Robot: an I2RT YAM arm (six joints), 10 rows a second.
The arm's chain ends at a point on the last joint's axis. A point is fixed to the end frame.
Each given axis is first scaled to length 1.
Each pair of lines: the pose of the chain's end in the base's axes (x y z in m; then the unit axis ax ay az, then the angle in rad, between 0 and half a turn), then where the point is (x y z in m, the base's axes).
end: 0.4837 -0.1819 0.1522 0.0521 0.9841 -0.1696 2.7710
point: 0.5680 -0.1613 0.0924
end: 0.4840 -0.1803 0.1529 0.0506 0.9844 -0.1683 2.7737
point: 0.5680 -0.1594 0.0929
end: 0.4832 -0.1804 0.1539 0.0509 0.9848 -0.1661 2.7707
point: 0.5674 -0.1591 0.0942
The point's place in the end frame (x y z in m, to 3 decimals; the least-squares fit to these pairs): -0.055 0.051 0.074
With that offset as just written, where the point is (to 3 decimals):
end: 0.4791 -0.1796 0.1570 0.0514 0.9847 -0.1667 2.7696
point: 0.563 -0.158 0.097
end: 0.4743 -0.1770 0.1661 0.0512 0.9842 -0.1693 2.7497
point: 0.560 -0.156 0.108
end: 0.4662 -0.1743 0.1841 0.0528 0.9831 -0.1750 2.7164
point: 0.553 -0.154 0.129
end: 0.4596 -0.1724 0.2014 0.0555 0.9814 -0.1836 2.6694
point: 0.549 -0.153 0.150
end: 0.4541 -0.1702 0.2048 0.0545 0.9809 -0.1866 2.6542
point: 0.545 -0.151 0.154
